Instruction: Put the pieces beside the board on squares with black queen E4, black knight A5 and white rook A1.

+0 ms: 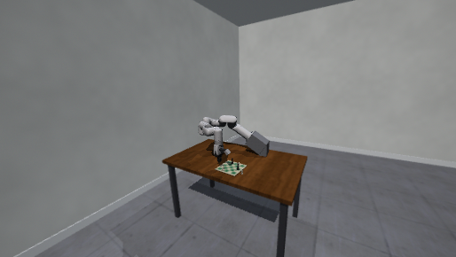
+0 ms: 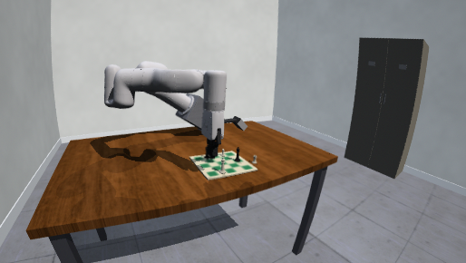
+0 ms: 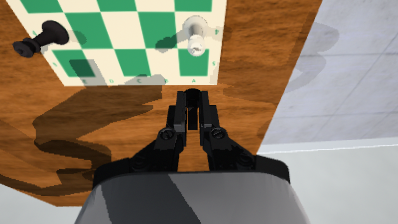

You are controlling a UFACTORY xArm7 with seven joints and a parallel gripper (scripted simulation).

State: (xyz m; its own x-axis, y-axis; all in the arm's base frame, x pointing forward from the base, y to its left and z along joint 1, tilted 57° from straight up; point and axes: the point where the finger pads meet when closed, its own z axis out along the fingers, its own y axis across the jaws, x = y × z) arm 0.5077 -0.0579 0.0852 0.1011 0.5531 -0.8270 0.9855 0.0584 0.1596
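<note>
My hand is 16 cm to the right of the black queen, 6 cm past it and 6 cm above it. The rest, counted from my hand: cream board 10 cm below, 9 cm to the left, 7 cm behind; then black knight 1 cm below; then short black piece 15 cm behind, 7 cm below, 6 cm to the left.
</note>
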